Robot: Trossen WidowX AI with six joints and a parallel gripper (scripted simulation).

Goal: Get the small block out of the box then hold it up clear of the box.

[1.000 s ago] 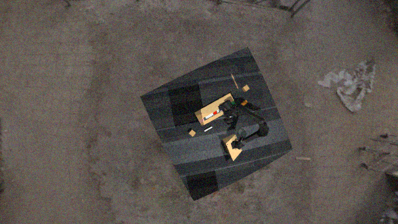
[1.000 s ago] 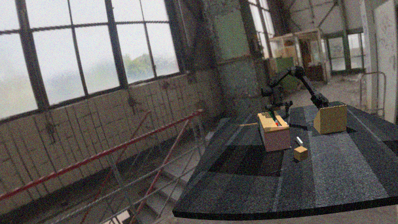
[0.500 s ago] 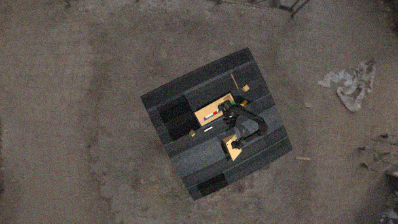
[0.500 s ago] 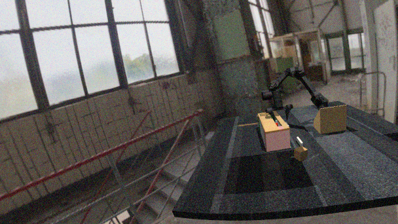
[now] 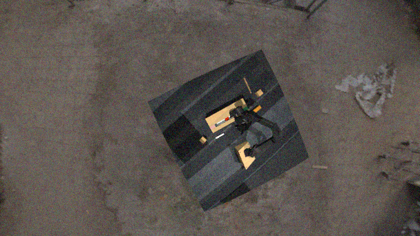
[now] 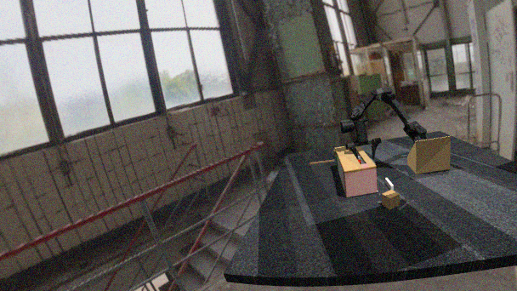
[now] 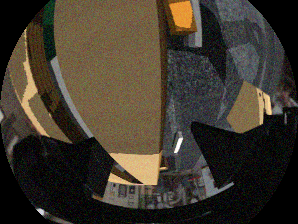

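My gripper tip is 4 cm to the right of the red block and 4 cm short of it. Round my gripper tip: orange bar (22 cm to the right, 7 cm below, 1 cm ahead); then thin tan stick (29 cm ahead, 28 cm to the right, 8 cm below).
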